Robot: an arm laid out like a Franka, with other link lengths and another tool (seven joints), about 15 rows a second.
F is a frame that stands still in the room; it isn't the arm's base.
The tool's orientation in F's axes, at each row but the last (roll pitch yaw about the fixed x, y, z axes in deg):
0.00 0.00 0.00
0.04 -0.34 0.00
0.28 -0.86 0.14
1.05 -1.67 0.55
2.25 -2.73 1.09
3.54 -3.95 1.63
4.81 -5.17 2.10
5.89 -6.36 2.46
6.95 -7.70 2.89
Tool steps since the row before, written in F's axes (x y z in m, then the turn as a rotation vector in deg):
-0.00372 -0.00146 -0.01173 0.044 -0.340 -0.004
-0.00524 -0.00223 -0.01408 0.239 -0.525 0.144
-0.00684 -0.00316 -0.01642 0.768 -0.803 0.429
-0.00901 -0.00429 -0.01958 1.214 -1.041 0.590
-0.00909 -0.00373 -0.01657 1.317 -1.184 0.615
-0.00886 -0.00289 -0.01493 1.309 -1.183 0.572
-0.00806 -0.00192 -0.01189 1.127 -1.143 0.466
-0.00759 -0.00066 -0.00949 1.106 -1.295 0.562
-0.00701 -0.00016 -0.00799 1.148 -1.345 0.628
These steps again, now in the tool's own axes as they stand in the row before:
-0.00372 -0.00146 -0.01173 0.044 -0.340 -0.004
-0.00532 -0.00224 -0.01405 0.240 -0.525 0.143
-0.00709 -0.00322 -0.01630 0.772 -0.803 0.421
-0.00962 -0.00456 -0.01923 1.221 -1.042 0.574
-0.00994 -0.00419 -0.01596 1.322 -1.186 0.600
-0.00995 -0.00351 -0.01409 1.311 -1.188 0.557
-0.00916 -0.00255 -0.01093 1.122 -1.149 0.464
-0.00862 -0.00121 -0.00851 1.105 -1.289 0.578
-0.00802 -0.00065 -0.00695 1.153 -1.333 0.644

